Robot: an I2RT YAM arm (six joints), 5 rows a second.
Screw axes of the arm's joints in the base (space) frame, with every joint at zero. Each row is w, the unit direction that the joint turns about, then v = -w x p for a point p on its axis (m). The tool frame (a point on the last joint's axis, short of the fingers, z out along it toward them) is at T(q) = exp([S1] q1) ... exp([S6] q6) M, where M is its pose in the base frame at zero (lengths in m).
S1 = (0, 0, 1, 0, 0, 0)
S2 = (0, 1, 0, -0.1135, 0, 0.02)
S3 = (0, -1, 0, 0.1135, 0, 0.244)
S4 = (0, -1, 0, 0.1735, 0, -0.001)
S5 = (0, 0, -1, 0, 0.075, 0)
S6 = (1, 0, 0, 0, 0.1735, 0)
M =
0 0 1 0.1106
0 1 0 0
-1 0 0 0.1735
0 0 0 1
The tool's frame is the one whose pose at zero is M.
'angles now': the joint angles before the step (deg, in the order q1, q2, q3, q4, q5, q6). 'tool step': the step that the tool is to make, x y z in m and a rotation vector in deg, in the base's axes. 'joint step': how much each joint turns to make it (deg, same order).
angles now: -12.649, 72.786, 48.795, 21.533, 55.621, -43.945
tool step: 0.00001, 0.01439, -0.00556, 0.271, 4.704, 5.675
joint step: 2.647, -1.274, -0.801, -3.924, -2.973, -1.497
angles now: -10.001, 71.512, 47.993, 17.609, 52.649, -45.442
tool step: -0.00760, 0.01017, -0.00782, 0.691, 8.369, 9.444
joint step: 1.138, -3.002, -1.208, -7.930, -8.094, -2.986
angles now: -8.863, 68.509, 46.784, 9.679, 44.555, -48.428
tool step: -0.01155, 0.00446, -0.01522, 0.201, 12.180, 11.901
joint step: -0.660, -3.050, -1.887, -9.127, -11.581, -6.579
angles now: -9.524, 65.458, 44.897, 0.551, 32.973, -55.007
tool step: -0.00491, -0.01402, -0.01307, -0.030, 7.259, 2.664
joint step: -3.927, 0.391, -0.742, -3.727, -5.523, -4.483
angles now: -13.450, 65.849, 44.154, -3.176, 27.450, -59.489
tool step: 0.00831, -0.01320, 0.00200, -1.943, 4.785, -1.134
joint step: -2.282, 3.303, 3.338, -2.464, 0.327, -3.696
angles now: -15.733, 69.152, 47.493, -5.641, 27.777, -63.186
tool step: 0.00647, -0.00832, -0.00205, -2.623, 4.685, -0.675
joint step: -1.129, 2.604, 1.841, -1.050, 1.413, -4.085
